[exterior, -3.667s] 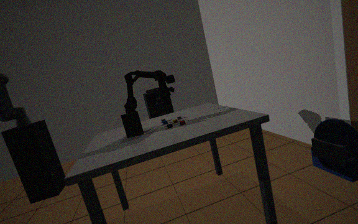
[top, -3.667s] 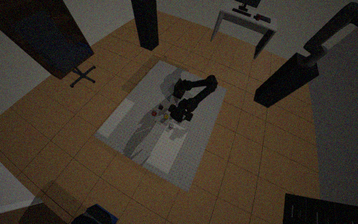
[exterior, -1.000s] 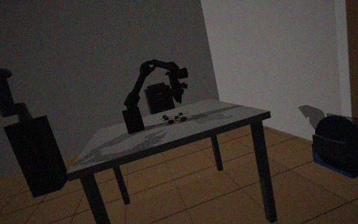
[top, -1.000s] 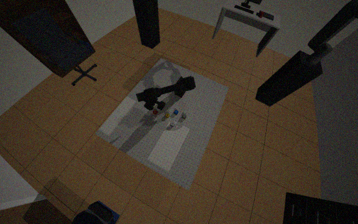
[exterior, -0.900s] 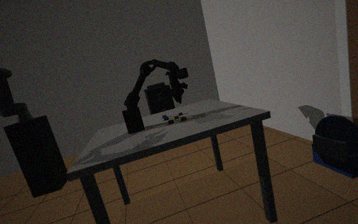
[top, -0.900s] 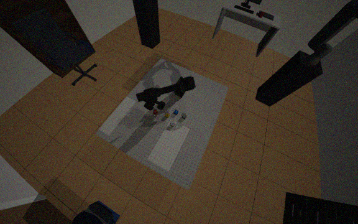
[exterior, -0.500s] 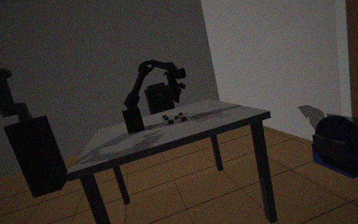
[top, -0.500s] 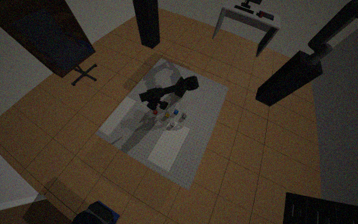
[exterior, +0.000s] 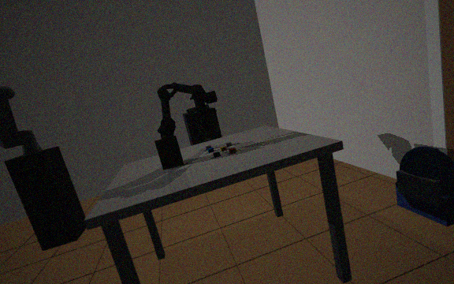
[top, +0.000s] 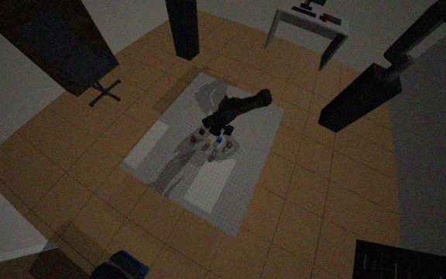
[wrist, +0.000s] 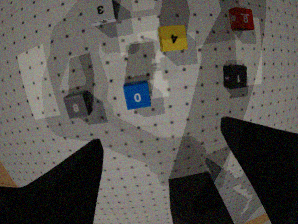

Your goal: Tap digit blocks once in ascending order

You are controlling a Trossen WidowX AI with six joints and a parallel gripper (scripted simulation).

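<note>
The blue block lies 120 mm below my gripper tip and 20 mm to the left of it. Also, from my gripper tip: grey block (120 mm below, 100 mm to the left, 10 mm behind); pale block (120 mm below, 120 mm ahead, 50 mm to the left); yellow block (120 mm below, 70 mm ahead, 40 mm to the right).
</note>
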